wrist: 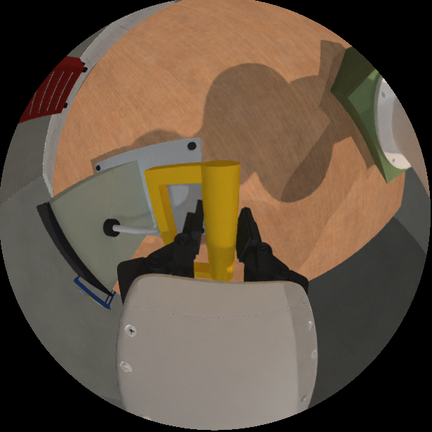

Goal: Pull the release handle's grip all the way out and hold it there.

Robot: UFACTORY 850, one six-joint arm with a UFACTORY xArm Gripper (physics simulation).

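The release handle is a yellow frame with a thick round grip (220, 215) at the middle of the wrist view. Its yellow side bars reach left from both ends of the grip to a flat crosspiece. A pale rod (135, 229) runs from the crosspiece to a black round collar (111, 227) on a grey-green housing (100, 200). My gripper (220, 215) is shut on the grip, with one black finger on each side of it. The lower end of the grip is partly hidden by the gripper body.
A light grey base plate (167, 152) with dark bolts lies under the handle on the wooden table top (150, 75). A green block (365, 107) carrying the white robot base (392, 125) stands at the right. A red slatted object (52, 92) is at upper left, a blue frame (92, 294) at lower left.
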